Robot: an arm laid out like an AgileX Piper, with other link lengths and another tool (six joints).
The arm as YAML. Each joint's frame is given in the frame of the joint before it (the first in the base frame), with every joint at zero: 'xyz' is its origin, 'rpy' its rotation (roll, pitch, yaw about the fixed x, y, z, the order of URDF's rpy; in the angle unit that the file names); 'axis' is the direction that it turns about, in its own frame. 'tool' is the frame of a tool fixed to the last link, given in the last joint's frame.
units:
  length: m
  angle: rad
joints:
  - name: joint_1
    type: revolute
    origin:
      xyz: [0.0, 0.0, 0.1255]
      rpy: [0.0, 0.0, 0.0]
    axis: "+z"
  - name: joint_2
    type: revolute
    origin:
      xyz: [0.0, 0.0, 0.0]
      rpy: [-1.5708, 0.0, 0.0]
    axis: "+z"
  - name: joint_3
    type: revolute
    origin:
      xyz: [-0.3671, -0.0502, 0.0]
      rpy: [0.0, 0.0, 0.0]
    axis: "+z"
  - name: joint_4
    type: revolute
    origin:
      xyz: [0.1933, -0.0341, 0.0]
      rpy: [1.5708, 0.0, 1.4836]
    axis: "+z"
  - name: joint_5
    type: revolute
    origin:
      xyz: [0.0, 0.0, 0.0]
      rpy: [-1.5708, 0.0, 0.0]
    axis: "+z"
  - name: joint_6
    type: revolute
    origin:
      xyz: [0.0, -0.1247, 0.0]
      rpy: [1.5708, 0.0, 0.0]
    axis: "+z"
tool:
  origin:
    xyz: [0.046, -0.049, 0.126]
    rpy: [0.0, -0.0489, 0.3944]
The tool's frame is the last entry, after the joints.
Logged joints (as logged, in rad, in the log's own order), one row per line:
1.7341 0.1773 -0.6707 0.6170 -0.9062 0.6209
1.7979 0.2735 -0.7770 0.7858 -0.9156 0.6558
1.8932 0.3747 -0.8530 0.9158 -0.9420 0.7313
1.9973 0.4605 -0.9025 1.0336 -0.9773 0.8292
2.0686 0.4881 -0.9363 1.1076 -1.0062 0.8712
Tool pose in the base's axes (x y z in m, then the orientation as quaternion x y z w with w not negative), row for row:
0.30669 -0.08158 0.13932 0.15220 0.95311 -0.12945 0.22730
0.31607 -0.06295 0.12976 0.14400 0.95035 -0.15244 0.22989
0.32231 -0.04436 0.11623 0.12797 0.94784 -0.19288 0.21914
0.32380 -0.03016 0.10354 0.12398 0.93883 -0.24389 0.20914
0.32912 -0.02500 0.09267 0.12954 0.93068 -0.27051 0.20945
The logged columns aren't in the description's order. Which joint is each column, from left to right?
Columns, left to right: joint_2, joint_1, joint_4, joint_6, joint_3, joint_5.
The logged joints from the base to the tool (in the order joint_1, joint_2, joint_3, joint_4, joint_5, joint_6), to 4 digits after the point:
0.1773 1.7341 -0.9062 -0.6707 0.6209 0.6170
0.2735 1.7979 -0.9156 -0.7770 0.6558 0.7858
0.3747 1.8932 -0.9420 -0.8530 0.7313 0.9158
0.4605 1.9973 -0.9773 -0.9025 0.8292 1.0336
0.4881 2.0686 -1.0062 -0.9363 0.8712 1.1076

